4 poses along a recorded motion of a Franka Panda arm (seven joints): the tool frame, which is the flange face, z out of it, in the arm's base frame.
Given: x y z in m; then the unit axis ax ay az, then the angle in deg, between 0 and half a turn.
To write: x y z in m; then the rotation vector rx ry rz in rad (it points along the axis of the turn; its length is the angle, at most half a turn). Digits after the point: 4 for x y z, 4 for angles.
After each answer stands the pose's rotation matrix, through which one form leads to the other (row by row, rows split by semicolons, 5 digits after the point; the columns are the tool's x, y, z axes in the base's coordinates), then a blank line. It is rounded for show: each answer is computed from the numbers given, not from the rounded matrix.
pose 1, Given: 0.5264 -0.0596 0.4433 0.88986 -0.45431 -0.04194 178.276
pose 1, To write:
0.5264 -0.0596 0.4433 2.7688 -1.4136 -0.1305
0.58378 -0.80709 -0.08829; -0.80962 -0.58685 0.01133; -0.06096 0.06487 -0.99603

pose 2, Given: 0.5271 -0.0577 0.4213 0.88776 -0.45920 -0.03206 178.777
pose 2, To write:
0.5271 -0.0577 0.4213 2.7700 -1.4328 -0.1000
0.57627 -0.81453 -0.06672; -0.81590 -0.57810 0.01049; -0.04712 0.04839 -0.99772

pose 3, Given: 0.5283 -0.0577 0.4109 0.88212 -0.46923 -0.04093 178.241
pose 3, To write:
0.5283 -0.0577 0.4109 2.7442 -1.4597 -0.1273
0.55639 -0.82639 -0.08660; -0.82891 -0.55927 0.01133; -0.05779 0.06548 -0.99618

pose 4, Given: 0.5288 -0.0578 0.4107 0.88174 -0.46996 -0.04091 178.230
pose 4, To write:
0.5288 -0.0578 0.4107 2.7428 -1.4619 -0.1273
0.55503 -0.82730 -0.08664; -0.82983 -0.55790 0.01121; -0.05761 0.06568 -0.99618

